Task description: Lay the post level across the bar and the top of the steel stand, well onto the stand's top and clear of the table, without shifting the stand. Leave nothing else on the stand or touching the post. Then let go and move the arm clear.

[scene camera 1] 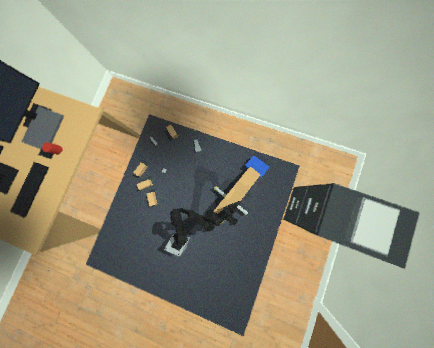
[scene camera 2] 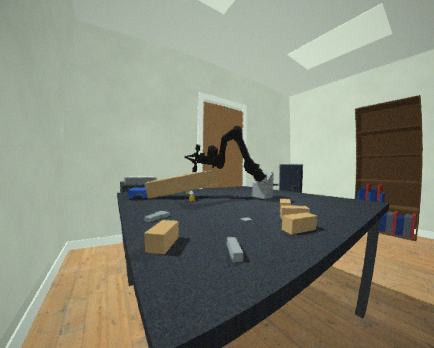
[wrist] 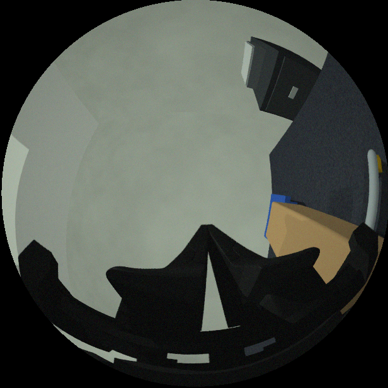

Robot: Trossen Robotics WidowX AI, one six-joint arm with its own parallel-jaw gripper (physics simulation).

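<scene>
The post [scene camera 1: 239, 189] [scene camera 2: 180, 183] [wrist: 305, 230] is a long wooden beam. It slopes, its near end raised by the arm and its far end low beside a blue block [scene camera 1: 257, 165] [scene camera 2: 136, 193] [wrist: 278, 198], which may be the stand; whether they touch is unclear. The pale bar [scene camera 1: 242, 210] [wrist: 372, 190] crosses beneath the post, with a yellow part at its end in the wrist view. My gripper [scene camera 2: 187, 157] [wrist: 206, 229] is shut and empty, above the post's raised end in scene camera 2. In scene camera 1 the arm partly hides that end.
Several wooden blocks [scene camera 1: 171, 132] [scene camera 2: 161, 237] [scene camera 2: 299, 223] and grey pieces [scene camera 1: 197, 145] [scene camera 2: 234, 249] [scene camera 2: 157, 216] lie on the dark table [scene camera 1: 220, 295] [scene camera 2: 200, 290]. A small pale square [scene camera 1: 164, 171] [scene camera 2: 246, 219] lies among them. A dark cabinet [scene camera 1: 325, 210] [wrist: 285, 85] stands beyond the table edge.
</scene>
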